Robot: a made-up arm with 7 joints. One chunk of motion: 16 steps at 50 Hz.
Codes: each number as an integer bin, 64 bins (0 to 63) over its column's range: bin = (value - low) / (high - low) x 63, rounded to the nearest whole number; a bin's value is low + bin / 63 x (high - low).
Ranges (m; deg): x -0.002..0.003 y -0.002..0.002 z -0.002..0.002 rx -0.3..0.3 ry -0.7..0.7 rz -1..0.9
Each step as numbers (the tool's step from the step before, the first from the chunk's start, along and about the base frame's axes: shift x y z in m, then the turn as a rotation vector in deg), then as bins.
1 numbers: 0.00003 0.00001 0.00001 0.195 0.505 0.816
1 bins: 26 32 32 52 54 60
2 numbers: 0.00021 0.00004 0.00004 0.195 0.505 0.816
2 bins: 28 32 32 52 54 60
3 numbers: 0.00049 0.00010 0.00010 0.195 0.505 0.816
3 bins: 31 33 33 52 54 60
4 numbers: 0.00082 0.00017 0.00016 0.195 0.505 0.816
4 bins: 36 34 34 52 54 60
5 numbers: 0.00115 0.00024 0.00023 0.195 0.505 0.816
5 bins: 40 35 35 52 54 60
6 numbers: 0.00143 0.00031 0.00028 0.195 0.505 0.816
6 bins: 43 36 36 52 54 60
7 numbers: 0.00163 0.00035 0.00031 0.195 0.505 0.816
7 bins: 46 37 36 52 54 60
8 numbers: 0.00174 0.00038 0.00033 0.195 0.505 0.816
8 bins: 47 37 37 52 54 60
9 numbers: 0.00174 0.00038 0.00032 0.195 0.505 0.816
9 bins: 47 37 37 52 54 60
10 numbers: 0.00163 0.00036 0.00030 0.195 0.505 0.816
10 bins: 46 37 36 52 54 60
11 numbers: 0.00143 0.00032 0.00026 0.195 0.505 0.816
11 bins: 43 37 36 52 54 60
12 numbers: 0.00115 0.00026 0.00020 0.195 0.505 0.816
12 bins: 40 36 35 52 54 60
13 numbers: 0.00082 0.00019 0.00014 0.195 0.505 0.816
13 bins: 36 34 34 52 54 60
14 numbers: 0.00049 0.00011 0.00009 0.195 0.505 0.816
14 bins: 31 33 33 52 54 60
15 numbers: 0.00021 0.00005 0.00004 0.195 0.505 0.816
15 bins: 28 32 32 52 54 60
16 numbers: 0.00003 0.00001 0.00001 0.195 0.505 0.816
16 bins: 26 32 32 52 54 60
